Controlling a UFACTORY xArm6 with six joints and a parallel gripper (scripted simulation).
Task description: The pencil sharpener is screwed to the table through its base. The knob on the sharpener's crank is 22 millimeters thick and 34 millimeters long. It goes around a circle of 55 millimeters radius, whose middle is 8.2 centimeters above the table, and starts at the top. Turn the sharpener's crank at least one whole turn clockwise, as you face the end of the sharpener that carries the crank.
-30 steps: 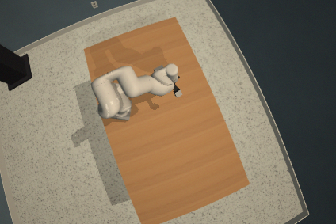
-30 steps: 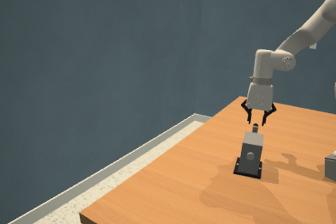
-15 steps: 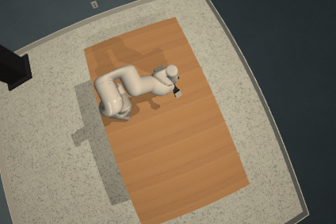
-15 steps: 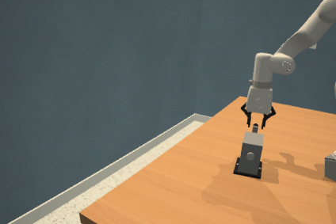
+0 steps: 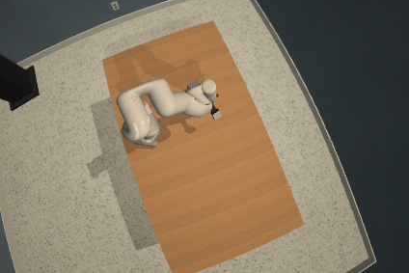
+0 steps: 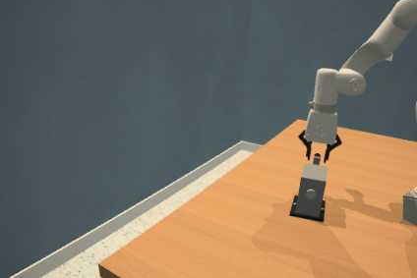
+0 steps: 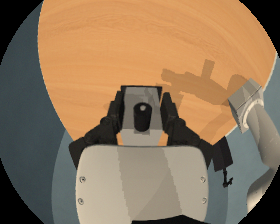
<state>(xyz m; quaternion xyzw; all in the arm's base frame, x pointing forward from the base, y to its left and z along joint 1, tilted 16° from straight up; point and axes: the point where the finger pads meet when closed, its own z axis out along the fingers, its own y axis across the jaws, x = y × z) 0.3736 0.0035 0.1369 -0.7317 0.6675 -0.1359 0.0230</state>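
The dark crank knob lies 20 mm to the left of my hand.
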